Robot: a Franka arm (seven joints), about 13 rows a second.
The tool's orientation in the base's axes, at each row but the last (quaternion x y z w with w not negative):
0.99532 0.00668 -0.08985 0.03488
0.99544 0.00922 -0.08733 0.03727
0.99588 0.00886 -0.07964 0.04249
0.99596 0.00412 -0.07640 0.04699
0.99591 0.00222 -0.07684 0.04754
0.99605 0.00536 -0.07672 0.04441
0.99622 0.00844 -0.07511 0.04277
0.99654 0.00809 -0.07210 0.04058
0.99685 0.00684 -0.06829 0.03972
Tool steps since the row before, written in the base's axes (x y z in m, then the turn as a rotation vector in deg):
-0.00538 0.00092 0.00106 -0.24 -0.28 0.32
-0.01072 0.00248 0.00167 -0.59 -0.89 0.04
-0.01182 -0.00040 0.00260 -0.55 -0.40 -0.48
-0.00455 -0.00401 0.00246 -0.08 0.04 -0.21
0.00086 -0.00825 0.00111 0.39 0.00 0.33
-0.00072 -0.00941 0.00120 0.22 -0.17 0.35
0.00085 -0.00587 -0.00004 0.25 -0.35 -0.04
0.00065 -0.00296 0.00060 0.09 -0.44 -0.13
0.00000 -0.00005 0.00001 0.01 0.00 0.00
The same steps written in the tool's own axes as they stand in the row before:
-0.00548 -0.00095 -0.00015 -0.30 0.30 -0.25
-0.01082 -0.00262 0.00003 -0.60 0.88 0.13
-0.01209 0.00033 -0.00066 -0.47 0.35 0.59
-0.00488 0.00415 -0.00135 -0.05 -0.06 0.21
0.00070 0.00833 -0.00044 0.33 0.04 -0.38
-0.00093 0.00946 -0.00023 0.16 0.20 -0.36
0.00079 0.00586 0.00042 0.25 0.35 0.03
0.00053 0.00301 -0.00044 0.10 0.43 0.15
0.00000 0.00005 -0.00001 0.01 0.00 0.00

